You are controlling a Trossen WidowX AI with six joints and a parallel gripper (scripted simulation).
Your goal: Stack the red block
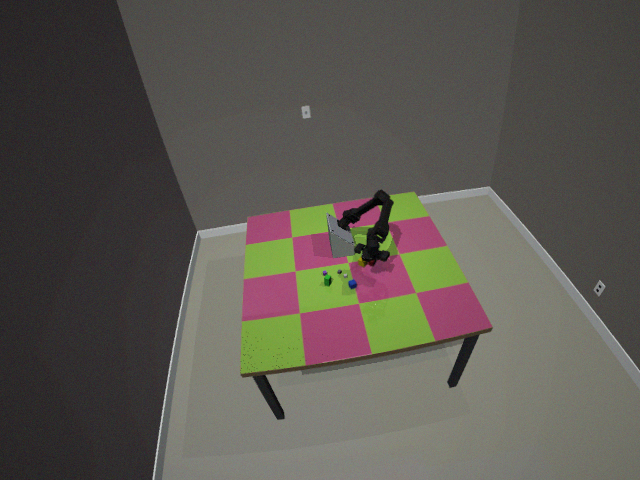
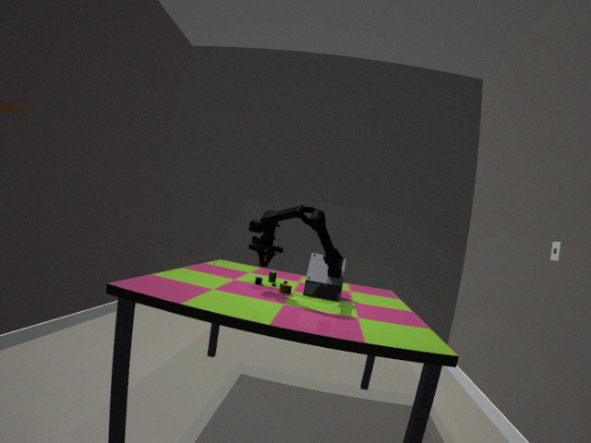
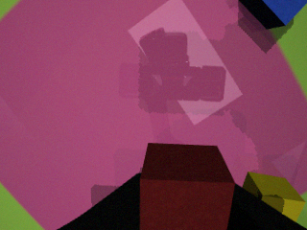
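My gripper tip is now 80 mm past the purple block, 270 mm to the left of it and 110 mm above it. The rest, counted from my gripper tip: red block 10 mm above; yellow block 120 mm behind, 30 mm to the right, 100 mm below; blue block 40 mm ahead, 120 mm to the right, 110 mm below.
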